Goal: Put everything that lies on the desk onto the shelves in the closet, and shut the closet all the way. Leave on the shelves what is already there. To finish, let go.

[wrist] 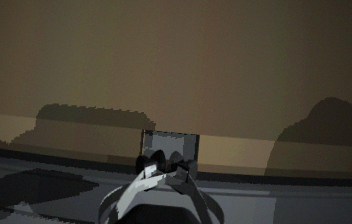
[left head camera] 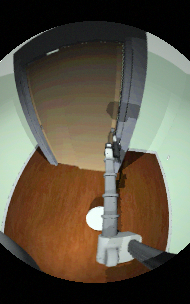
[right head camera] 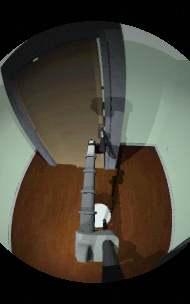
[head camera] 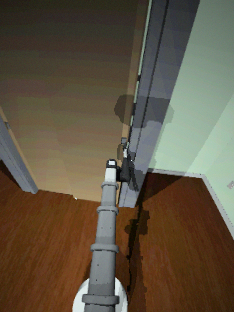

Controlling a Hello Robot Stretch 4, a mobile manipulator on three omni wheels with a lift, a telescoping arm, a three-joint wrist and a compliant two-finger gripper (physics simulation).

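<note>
The closet's brown door front (head camera: 65, 100) (left head camera: 75, 105) (right head camera: 60, 100) (wrist: 200, 60) fills most of the doorway. A narrow pale strip (head camera: 145, 45) (right head camera: 99, 55) shows between the door's upper right edge and the frame. My gripper (head camera: 124, 143) (left head camera: 114, 134) (right head camera: 101, 129) (wrist: 167, 163) is shut with nothing held, turned sideways at the door's right edge. In the wrist view its tips overlap the lower part of the recessed grey handle (wrist: 171, 142); whether they touch it I cannot tell. The desk, its objects and the shelves do not show.
The grey door frame (head camera: 161, 65) (left head camera: 135, 65) (right head camera: 115, 65) stands right beside the gripper. A pale green wall (head camera: 210, 75) is at the right. Brown wooden floor (head camera: 175, 240) lies in front of the closet. The robot's shadow falls across door and frame.
</note>
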